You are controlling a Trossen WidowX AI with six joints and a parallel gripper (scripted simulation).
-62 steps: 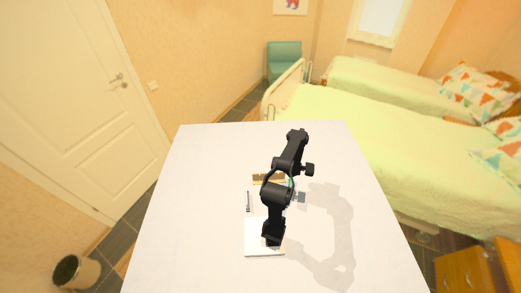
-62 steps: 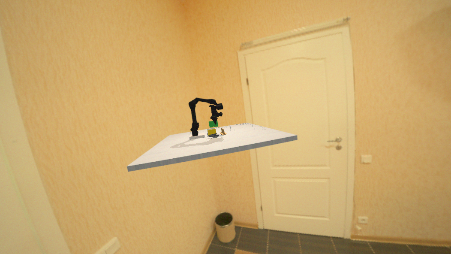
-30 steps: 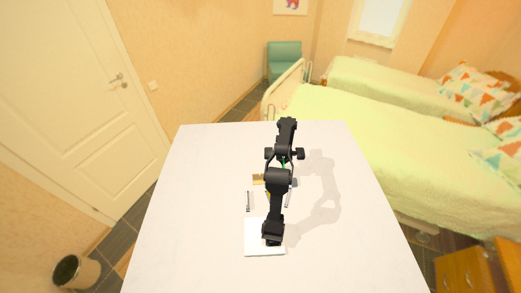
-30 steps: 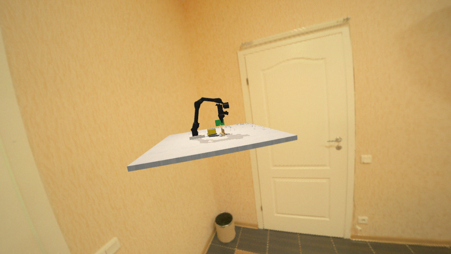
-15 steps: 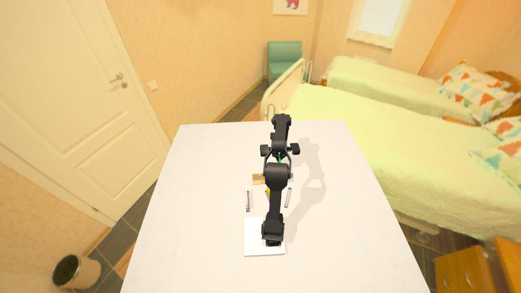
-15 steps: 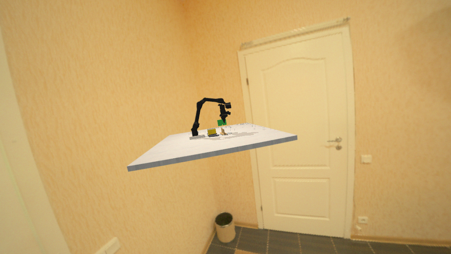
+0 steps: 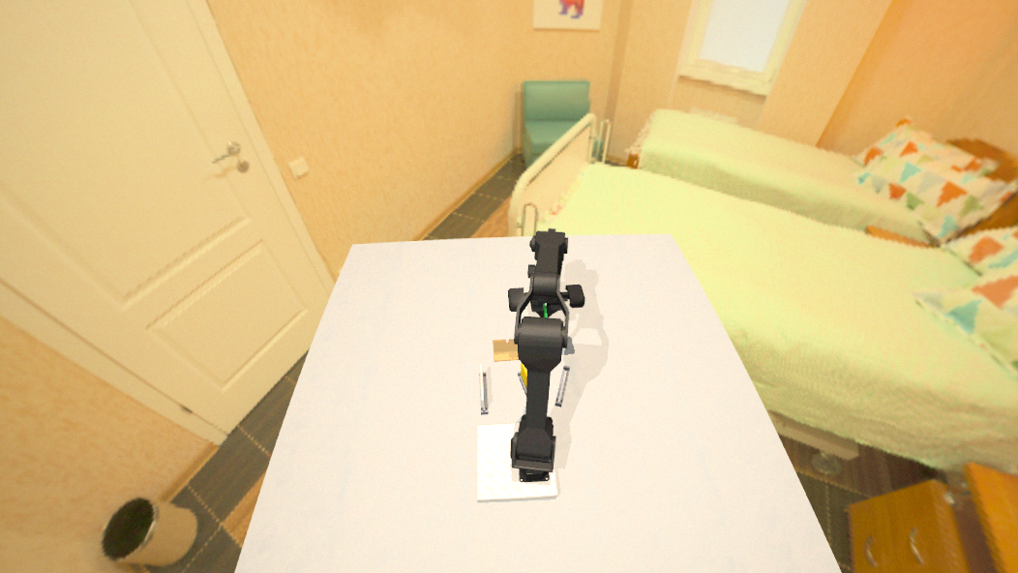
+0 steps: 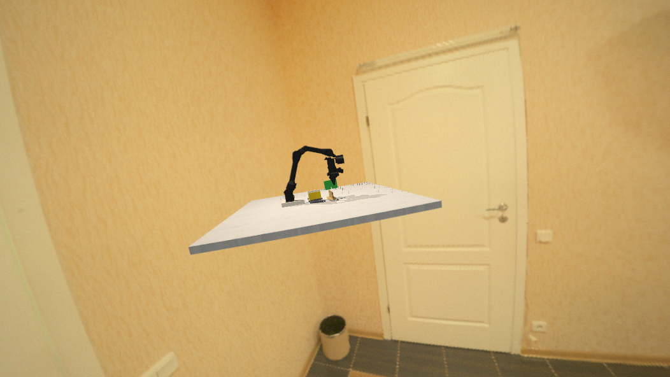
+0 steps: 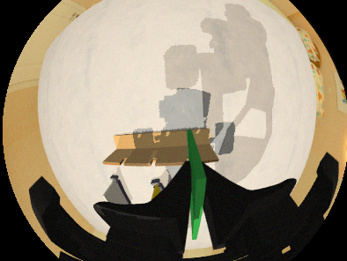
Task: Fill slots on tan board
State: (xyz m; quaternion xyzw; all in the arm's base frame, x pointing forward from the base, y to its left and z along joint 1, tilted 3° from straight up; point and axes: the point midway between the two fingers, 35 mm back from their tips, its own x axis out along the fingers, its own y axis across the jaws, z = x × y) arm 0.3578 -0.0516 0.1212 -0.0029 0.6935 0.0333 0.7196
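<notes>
The tan board is 80 mm below my gripper tip, 50 mm to the left of it and 30 mm behind it. Also, from my gripper tip: yellow board: 160 mm behind, 80 mm below, 50 mm to the left; green board: 30 mm behind.
</notes>
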